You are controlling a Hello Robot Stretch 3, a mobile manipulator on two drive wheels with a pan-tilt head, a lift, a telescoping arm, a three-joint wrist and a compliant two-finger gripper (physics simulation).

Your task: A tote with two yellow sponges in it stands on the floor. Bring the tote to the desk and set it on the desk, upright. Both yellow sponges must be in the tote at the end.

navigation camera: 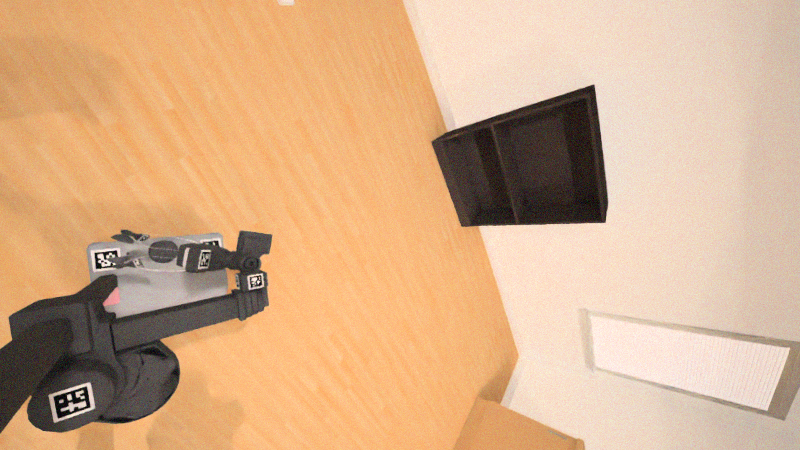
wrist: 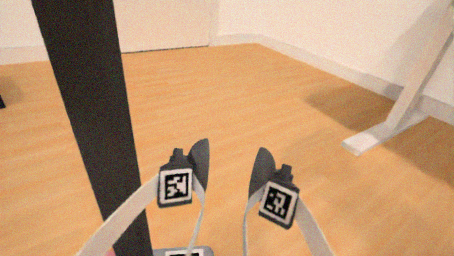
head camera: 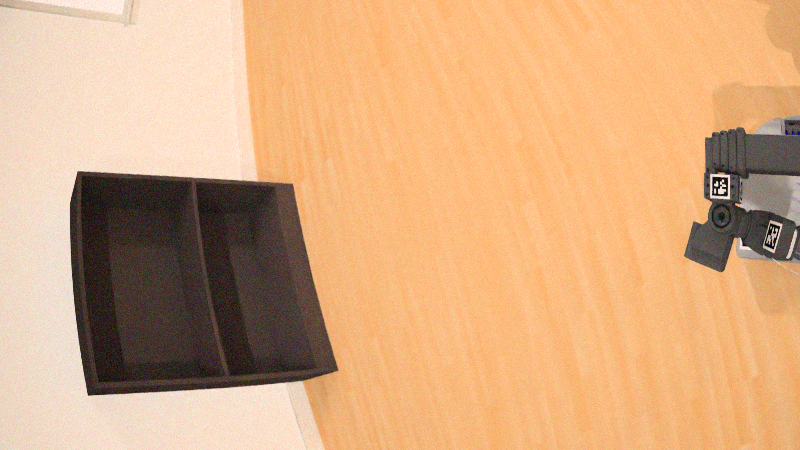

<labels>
The same spot on a dark bookshelf: [head camera: 134,334] is [navigation camera: 553,134].
</labels>
